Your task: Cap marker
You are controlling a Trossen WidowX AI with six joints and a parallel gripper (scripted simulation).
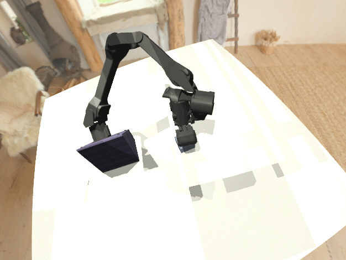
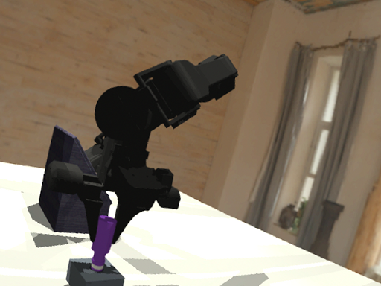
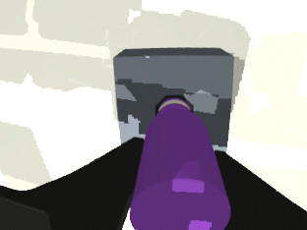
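Right now my gripper tip is 60 mm above the dark grey holder block. From my gripper tip the other things lie so: purple cap 10 mm above.
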